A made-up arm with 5 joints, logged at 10 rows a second.
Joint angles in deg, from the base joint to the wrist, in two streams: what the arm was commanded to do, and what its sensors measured. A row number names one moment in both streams.
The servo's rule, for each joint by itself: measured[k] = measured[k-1] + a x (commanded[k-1-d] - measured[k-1]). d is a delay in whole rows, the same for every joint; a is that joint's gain. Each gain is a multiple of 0.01, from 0.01 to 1. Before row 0 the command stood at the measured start. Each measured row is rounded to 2 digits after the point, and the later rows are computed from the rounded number. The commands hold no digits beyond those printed.
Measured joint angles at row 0:
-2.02 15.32 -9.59 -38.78 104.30
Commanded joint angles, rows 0 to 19:
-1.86 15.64 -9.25 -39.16 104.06
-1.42 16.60 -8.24 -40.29 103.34
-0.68 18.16 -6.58 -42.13 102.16
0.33 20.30 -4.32 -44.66 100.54
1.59 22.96 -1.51 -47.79 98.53
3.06 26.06 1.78 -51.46 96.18
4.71 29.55 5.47 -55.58 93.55
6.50 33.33 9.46 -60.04 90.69
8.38 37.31 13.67 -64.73 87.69
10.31 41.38 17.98 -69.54 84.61
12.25 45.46 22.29 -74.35 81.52
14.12 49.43 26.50 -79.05 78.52
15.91 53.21 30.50 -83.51 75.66
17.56 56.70 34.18 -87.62 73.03
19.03 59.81 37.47 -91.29 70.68
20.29 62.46 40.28 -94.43 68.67
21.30 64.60 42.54 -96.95 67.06
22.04 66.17 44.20 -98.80 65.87
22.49 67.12 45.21 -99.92 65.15
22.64 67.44 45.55 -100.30 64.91
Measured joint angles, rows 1 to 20:
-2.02 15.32 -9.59 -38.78 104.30
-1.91 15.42 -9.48 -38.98 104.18
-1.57 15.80 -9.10 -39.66 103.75
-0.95 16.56 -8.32 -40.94 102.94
-0.05 17.76 -7.08 -42.87 101.72
1.10 19.42 -5.35 -45.43 100.09
2.47 21.54 -3.14 -48.57 98.10
4.04 24.10 -0.47 -52.22 95.78
5.76 27.05 2.61 -56.29 93.18
7.59 30.33 6.04 -60.68 90.38
9.49 33.87 9.74 -65.29 87.44
11.42 37.58 13.63 -70.00 84.42
13.31 41.37 17.62 -74.71 81.41
15.13 45.16 21.61 -79.29 78.48
16.83 48.85 25.51 -83.62 75.70
18.37 52.36 29.22 -87.61 73.14
19.71 55.59 32.65 -91.16 70.86
20.82 58.47 35.72 -94.17 68.92
21.67 60.93 38.35 -96.58 67.36
22.24 62.91 40.48 -98.32 66.23
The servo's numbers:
d 1
a 0.70 0.32 0.31 0.52 0.51

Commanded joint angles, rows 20 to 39:
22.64 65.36 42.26 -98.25 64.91
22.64 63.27 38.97 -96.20 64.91
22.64 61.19 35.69 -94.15 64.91
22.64 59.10 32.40 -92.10 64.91
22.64 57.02 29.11 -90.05 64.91
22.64 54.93 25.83 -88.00 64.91
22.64 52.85 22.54 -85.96 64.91
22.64 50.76 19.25 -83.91 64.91
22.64 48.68 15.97 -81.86 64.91
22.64 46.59 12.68 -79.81 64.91
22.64 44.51 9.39 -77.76 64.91
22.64 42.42 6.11 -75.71 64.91
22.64 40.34 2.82 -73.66 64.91
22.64 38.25 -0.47 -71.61 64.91
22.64 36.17 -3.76 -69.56 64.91
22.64 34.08 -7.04 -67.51 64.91
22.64 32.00 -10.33 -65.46 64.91
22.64 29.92 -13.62 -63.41 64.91
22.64 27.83 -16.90 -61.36 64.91
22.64 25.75 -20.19 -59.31 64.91
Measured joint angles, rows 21 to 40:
22.52 64.36 42.05 -99.35 65.56
22.60 64.68 42.12 -98.78 65.23
22.63 64.23 41.14 -97.44 65.07
22.64 63.26 39.45 -95.73 64.99
22.64 61.93 37.26 -93.84 64.95
22.64 60.36 34.73 -91.87 64.93
22.64 58.62 31.97 -89.86 64.92
22.64 56.77 29.05 -87.83 64.91
22.64 54.85 26.01 -85.79 64.91
22.64 52.88 22.90 -83.75 64.91
22.64 50.87 19.73 -81.70 64.91
22.64 48.83 16.52 -79.65 64.91
22.64 46.78 13.29 -77.60 64.91
22.64 44.72 10.04 -75.55 64.91
22.64 42.65 6.78 -73.50 64.91
22.64 40.58 3.51 -71.45 64.91
22.64 38.50 0.24 -69.40 64.91
22.64 36.42 -3.04 -67.35 64.91
22.64 34.34 -6.32 -65.30 64.91
22.64 32.26 -9.60 -63.25 64.91

